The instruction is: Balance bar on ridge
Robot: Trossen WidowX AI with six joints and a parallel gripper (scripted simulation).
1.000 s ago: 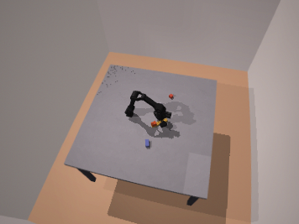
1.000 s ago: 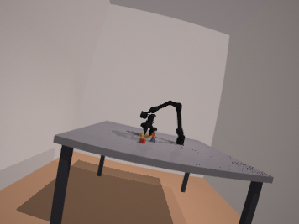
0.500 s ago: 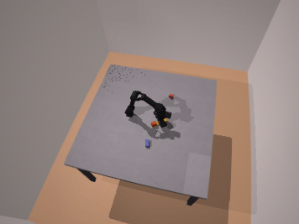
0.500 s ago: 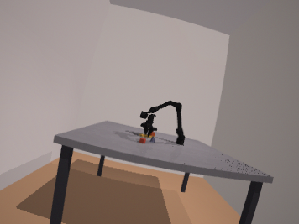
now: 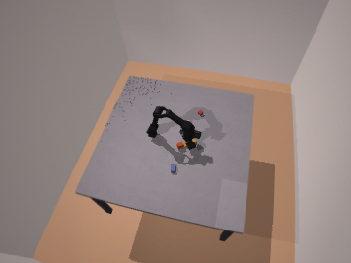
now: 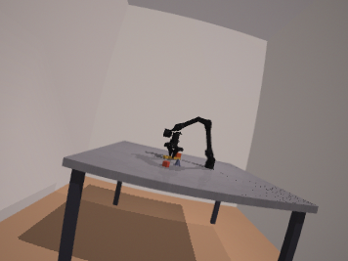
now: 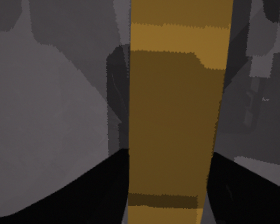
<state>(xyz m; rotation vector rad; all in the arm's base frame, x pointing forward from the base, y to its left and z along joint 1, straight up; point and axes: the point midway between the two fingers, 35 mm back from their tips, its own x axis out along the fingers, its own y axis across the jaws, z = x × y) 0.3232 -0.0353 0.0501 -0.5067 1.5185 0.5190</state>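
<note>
My gripper tip is 5 cm short of the red cube and 34 cm to the right of it. Round my gripper tip: blue ridge block (7 cm behind, 24 cm to the right).
</note>
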